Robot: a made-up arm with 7 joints. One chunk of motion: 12 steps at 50 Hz.
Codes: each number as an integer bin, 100 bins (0 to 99) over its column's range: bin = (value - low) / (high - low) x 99, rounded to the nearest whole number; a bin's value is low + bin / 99 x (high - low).
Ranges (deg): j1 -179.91..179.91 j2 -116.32..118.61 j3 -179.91..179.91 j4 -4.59..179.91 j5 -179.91..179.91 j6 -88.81..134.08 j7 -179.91..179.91
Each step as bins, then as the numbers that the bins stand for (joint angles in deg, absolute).
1 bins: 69 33 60 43 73 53 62
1 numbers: 70.87 -38.01 38.16 75.55 85.41 30.51 45.43
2 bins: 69 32 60 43 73 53 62
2 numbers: 70.87 -40.38 38.16 75.55 85.41 30.51 45.43
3 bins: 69 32 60 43 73 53 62
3 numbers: 70.87 -40.38 38.16 75.55 85.41 30.51 45.43
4 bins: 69 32 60 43 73 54 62
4 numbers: 70.87 -40.38 38.16 75.55 85.41 32.77 45.43
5 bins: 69 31 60 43 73 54 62
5 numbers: 70.87 -42.76 38.16 75.55 85.41 32.77 45.43
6 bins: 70 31 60 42 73 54 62
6 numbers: 74.51 -42.76 38.16 73.68 85.41 32.77 45.43
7 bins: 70 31 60 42 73 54 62
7 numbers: 74.51 -42.76 38.16 73.68 85.41 32.77 45.43
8 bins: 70 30 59 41 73 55 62
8 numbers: 74.51 -45.13 34.53 71.82 85.41 35.02 45.43
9 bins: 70 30 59 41 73 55 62
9 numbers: 74.51 -45.13 34.53 71.82 85.41 35.02 45.43
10 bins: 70 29 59 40 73 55 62
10 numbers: 74.51 -47.50 34.53 69.96 85.41 35.02 45.43
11 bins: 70 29 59 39 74 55 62
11 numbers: 74.51 -47.50 34.53 68.09 89.05 35.02 45.43
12 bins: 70 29 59 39 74 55 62
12 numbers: 74.51 -47.50 34.53 68.09 89.05 35.02 45.43
